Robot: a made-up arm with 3 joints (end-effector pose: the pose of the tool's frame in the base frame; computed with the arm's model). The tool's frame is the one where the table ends.
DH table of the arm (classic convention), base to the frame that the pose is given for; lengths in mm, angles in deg. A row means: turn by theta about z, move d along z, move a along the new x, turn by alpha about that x. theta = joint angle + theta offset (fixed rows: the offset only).
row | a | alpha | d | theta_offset
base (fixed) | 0 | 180 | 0 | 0
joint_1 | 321.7 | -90 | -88.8 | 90
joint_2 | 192.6 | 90 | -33 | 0
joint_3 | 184.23 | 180 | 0 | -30.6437
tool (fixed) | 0 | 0 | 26.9 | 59.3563
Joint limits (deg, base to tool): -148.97..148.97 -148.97..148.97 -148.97..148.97
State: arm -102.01 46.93 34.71
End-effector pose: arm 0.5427 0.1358 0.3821 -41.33 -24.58 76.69
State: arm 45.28 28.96 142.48
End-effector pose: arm -0.3936 -0.1955 0.1724 23.70 -17.15 168.62
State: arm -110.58 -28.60 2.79
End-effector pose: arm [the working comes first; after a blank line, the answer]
Working (the frame after each row of the table, in the pose's form):
after base (fixed): 0.0000 0.0000 0.0000 180.00 0.00 0.00
after joint_1: 0.3012 0.1131 0.0888 90.00 0.00 20.58
after joint_2: 0.4479 0.2034 -0.0034 180.00 28.60 20.58
after joint_3: 0.5515 0.3343 -0.0814 14.29 25.04 51.62

0.5636 0.3388 -0.0578 28.57 1.34 108.13
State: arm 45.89 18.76 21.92
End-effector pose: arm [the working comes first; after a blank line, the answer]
Working (the frame after each row of the table, in the pose's form):
after base (fixed): 0.0000 0.0000 0.0000 180.00 0.00 0.00
after joint_1: -0.2310 -0.2239 0.0888 90.00 0.00 -135.89
after joint_2: -0.3390 -0.3745 0.1507 -180.00 -18.76 -135.89
after joint_3: -0.4433 -0.5146 0.2093 -2.95 -18.54 -126.69

-0.4371 -0.5086 0.2348 -17.49 -6.90 -66.75
